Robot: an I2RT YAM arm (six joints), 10 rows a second.
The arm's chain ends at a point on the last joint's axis. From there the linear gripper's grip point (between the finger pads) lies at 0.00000 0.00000 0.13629 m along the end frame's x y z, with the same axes.
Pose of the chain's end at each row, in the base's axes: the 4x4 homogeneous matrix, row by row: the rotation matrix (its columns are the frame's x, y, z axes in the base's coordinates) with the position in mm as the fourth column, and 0 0 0 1 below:
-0.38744 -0.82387 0.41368 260.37; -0.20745 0.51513 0.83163 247.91; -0.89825 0.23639 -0.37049 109.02; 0 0 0 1
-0.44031 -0.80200 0.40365 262.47; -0.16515 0.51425 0.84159 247.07; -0.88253 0.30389 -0.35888 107.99; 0 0 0 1
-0.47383 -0.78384 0.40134 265.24; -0.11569 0.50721 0.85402 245.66; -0.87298 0.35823 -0.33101 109.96; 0 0 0 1
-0.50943 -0.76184 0.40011 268.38; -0.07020 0.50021 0.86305 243.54; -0.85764 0.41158 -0.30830 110.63; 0 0 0 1
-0.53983 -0.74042 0.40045 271.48; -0.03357 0.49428 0.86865 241.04; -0.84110 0.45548 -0.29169 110.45; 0 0 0 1
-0.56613 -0.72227 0.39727 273.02; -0.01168 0.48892 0.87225 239.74; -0.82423 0.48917 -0.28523 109.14; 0 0 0 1
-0.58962 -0.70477 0.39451 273.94; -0.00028 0.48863 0.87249 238.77; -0.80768 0.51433 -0.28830 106.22; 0 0 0 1
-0.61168 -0.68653 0.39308 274.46; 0.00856 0.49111 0.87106 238.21; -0.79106 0.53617 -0.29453 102.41; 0 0 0 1
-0.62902 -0.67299 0.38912 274.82; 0.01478 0.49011 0.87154 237.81; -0.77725 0.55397 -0.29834 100.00; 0 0 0 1
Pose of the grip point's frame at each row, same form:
-0.38744 -0.82387 0.41368 316.75; -0.20745 0.51513 0.83163 361.25; -0.89825 0.23639 -0.37049 58.53; 0 0 0 1
-0.44031 -0.80200 0.40365 317.48; -0.16515 0.51425 0.84159 361.77; -0.88253 0.30389 -0.35888 59.08; 0 0 0 1
-0.47383 -0.78384 0.40134 319.94; -0.11569 0.50721 0.85402 362.05; -0.87298 0.35823 -0.33101 64.85; 0 0 0 1
-0.50943 -0.76184 0.40011 322.91; -0.07020 0.50021 0.86305 361.17; -0.85764 0.41158 -0.30830 68.61; 0 0 0 1
-0.53983 -0.74042 0.40045 326.06; -0.03357 0.49428 0.86865 359.43; -0.84110 0.45548 -0.29169 70.70; 0 0 0 1
-0.56613 -0.72227 0.39727 327.16; -0.01168 0.48892 0.87225 358.62; -0.82423 0.48917 -0.28523 70.27; 0 0 0 1
-0.58962 -0.70477 0.39451 327.71; -0.00028 0.48863 0.87249 357.68; -0.80768 0.51433 -0.28830 66.93; 0 0 0 1
-0.61168 -0.68653 0.39308 328.03; 0.00856 0.49111 0.87106 356.93; -0.79106 0.53617 -0.29453 62.27; 0 0 0 1
-0.62902 -0.67299 0.38912 327.85; 0.01478 0.49011 0.87154 356.59; -0.77725 0.55397 -0.29834 59.34; 0 0 0 1

